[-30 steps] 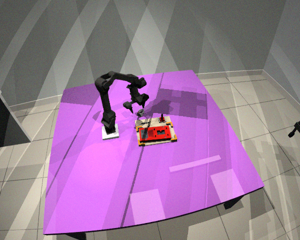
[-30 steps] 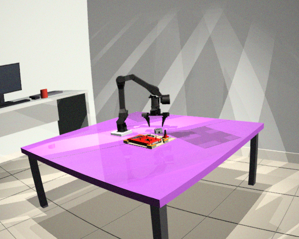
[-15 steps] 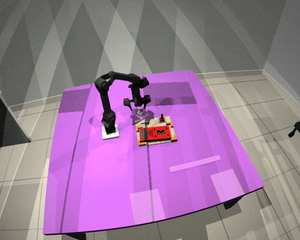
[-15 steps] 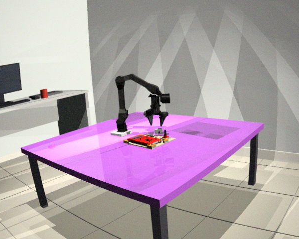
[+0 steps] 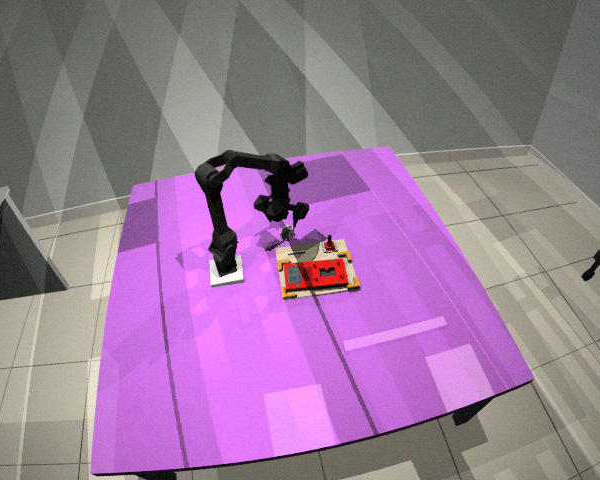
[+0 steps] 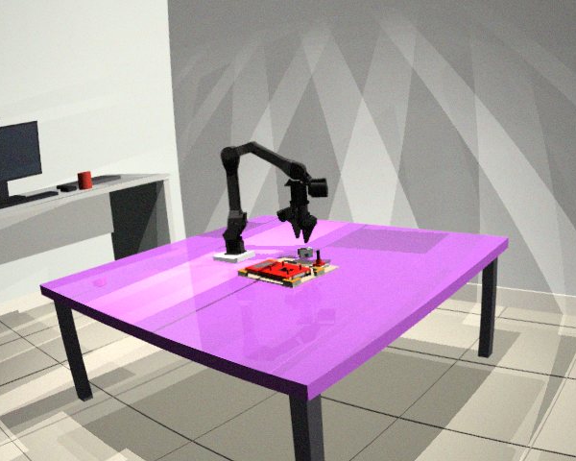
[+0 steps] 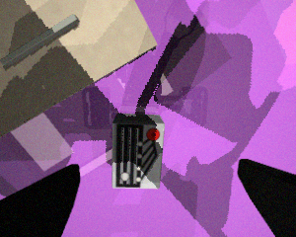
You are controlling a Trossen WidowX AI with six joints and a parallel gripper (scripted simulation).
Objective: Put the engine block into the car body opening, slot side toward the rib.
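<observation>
Right now the grey engine block is 4 cm below my gripper tip, 2 cm ahead of it and 1 cm to the right of it.
</observation>
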